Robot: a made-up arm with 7 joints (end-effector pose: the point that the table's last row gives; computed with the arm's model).
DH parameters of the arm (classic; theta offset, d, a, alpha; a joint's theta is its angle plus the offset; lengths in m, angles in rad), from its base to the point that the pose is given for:
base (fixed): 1.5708 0.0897 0 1.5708
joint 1: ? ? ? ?
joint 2: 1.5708 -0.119 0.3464 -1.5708
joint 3: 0 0.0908 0.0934 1.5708
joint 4: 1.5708 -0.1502 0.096 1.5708
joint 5: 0 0.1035 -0.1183 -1.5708
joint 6: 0 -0.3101 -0.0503 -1.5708
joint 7: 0 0.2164 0.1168 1.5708
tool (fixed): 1.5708 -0.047 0 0
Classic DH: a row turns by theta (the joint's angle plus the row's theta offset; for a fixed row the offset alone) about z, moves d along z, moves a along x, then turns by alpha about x.
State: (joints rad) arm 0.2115 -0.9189 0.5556 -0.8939 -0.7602 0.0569 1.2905
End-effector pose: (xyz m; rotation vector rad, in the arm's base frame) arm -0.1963 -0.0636 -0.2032 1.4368 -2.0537 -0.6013
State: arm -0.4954 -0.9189 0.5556 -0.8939 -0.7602 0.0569 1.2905
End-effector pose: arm -0.1963 -0.2386 -0.0916 1.0054 -1.9702 0.1354
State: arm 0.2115 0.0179 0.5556 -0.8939 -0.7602 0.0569 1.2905
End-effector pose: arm -0.2148 -0.0201 -0.1938 2.2497 -1.2714 -0.0709
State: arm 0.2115 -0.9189 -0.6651 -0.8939 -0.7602 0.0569 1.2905
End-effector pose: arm -0.4363 0.2979 -0.3890 1.4763 -1.0596 -1.8792
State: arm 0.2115 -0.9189 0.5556 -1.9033 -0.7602 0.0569 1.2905
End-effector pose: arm -0.4955 -0.2329 -0.2647 -0.6090 2.7972 1.1700
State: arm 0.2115 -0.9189 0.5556 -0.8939 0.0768 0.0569 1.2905
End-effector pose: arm -0.3634 -0.0610 -0.5525 0.9667 -1.4563 -1.2686
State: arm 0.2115 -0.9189 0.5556 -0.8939 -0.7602 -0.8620 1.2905
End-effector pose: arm -0.2750 -0.0399 -0.3854 -1.4104 2.1788 1.3657
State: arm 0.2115 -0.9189 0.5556 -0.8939 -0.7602 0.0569 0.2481
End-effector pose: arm -0.2910 -0.0524 -0.2845 0.7851 -1.3306 -1.3867
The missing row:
joint 1: 0 -0.2496 -0.1197 -1.5708
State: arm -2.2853 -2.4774 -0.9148 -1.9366 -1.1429 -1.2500 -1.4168
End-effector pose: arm 0.1964 -0.4213 0.0452 2.6487 -0.8286 -0.8365
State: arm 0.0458 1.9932 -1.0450 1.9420 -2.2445 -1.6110 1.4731
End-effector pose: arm 0.1600 -0.4895 0.2858 -1.8434 0.8241 -0.6329
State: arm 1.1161 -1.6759 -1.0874 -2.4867 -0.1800 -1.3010 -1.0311
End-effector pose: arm -0.0809 0.4550 0.5566 1.0201 -0.9158 0.0594
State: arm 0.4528 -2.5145 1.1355 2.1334 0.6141 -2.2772 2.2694
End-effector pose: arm -0.3302 -0.2158 0.0209 0.2453 -1.6729 -0.1582
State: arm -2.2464 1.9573 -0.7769 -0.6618 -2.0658 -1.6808 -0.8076
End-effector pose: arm -0.2057 0.3372 0.6681 1.8539 -0.7972 2.2221
